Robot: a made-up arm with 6 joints. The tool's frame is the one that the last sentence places.
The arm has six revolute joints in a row. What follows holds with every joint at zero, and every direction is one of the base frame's.
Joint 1 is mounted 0.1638 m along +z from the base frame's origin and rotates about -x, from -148.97 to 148.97 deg.
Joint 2 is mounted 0.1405 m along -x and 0.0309 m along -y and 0.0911 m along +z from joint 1 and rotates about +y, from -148.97 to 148.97 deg.
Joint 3 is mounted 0.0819 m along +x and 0.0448 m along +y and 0.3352 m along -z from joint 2 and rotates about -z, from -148.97 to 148.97 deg.
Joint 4 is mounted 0.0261 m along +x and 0.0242 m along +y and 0.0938 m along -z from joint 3 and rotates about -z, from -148.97 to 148.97 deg.
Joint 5 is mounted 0.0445 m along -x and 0.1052 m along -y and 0.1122 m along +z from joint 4 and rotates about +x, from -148.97 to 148.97 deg.
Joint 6 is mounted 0.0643 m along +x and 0.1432 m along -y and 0.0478 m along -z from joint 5 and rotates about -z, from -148.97 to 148.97 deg.
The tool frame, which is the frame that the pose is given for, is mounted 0.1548 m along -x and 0.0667 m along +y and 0.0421 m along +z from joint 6; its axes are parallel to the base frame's.
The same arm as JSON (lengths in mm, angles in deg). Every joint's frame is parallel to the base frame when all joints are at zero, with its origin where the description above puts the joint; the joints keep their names.
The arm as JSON. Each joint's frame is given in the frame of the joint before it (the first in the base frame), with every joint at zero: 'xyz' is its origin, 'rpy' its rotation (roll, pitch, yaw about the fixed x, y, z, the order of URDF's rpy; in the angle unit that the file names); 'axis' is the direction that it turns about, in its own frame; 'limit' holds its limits. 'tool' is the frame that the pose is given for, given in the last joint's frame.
{
  "units": {
    "length": "mm",
    "angle": "deg"
  },
  "joints": [
    {
      "name": "joint 1",
      "type": "revolute",
      "origin": {
        "xyz": [
          0.0,
          0.0,
          163.8
        ],
        "rpy": [
          0.0,
          0.0,
          0.0
        ]
      },
      "axis": [
        -1.0,
        0.0,
        0.0
      ],
      "limit": {
        "lower": -148.97,
        "upper": 148.97
      }
    },
    {
      "name": "joint 2",
      "type": "revolute",
      "origin": {
        "xyz": [
          -140.5,
          -30.9,
          91.1
        ],
        "rpy": [
          0.0,
          0.0,
          0.0
        ]
      },
      "axis": [
        0.0,
        1.0,
        0.0
      ],
      "limit": {
        "lower": -148.97,
        "upper": 148.97
      }
    },
    {
      "name": "joint 3",
      "type": "revolute",
      "origin": {
        "xyz": [
          81.9,
          44.8,
          -335.2
        ],
        "rpy": [
          0.0,
          0.0,
          0.0
        ]
      },
      "axis": [
        0.0,
        0.0,
        -1.0
      ],
      "limit": {
        "lower": -148.97,
        "upper": 148.97
      }
    },
    {
      "name": "joint 4",
      "type": "revolute",
      "origin": {
        "xyz": [
          26.1,
          24.2,
          -93.8
        ],
        "rpy": [
          0.0,
          0.0,
          0.0
        ]
      },
      "axis": [
        0.0,
        0.0,
        -1.0
      ],
      "limit": {
        "lower": -148.97,
        "upper": 148.97
      }
    },
    {
      "name": "joint 5",
      "type": "revolute",
      "origin": {
        "xyz": [
          -44.5,
          -105.2,
          112.2
        ],
        "rpy": [
          0.0,
          0.0,
          0.0
        ]
      },
      "axis": [
        1.0,
        0.0,
        0.0
      ],
      "limit": {
        "lower": -148.97,
        "upper": 148.97
      }
    },
    {
      "name": "joint 6",
      "type": "revolute",
      "origin": {
        "xyz": [
          64.3,
          -143.2,
          -47.8
        ],
        "rpy": [
          0.0,
          0.0,
          0.0
        ]
      },
      "axis": [
        0.0,
        0.0,
        -1.0
      ],
      "limit": {
        "lower": -148.97,
        "upper": 148.97
      }
    }
  ],
  "tool": {
    "origin": {
      "xyz": [
        -154.8,
        66.7,
        42.1
      ],
      "rpy": [
        0.0,
        0.0,
        0.0
      ]
    }
  }
}

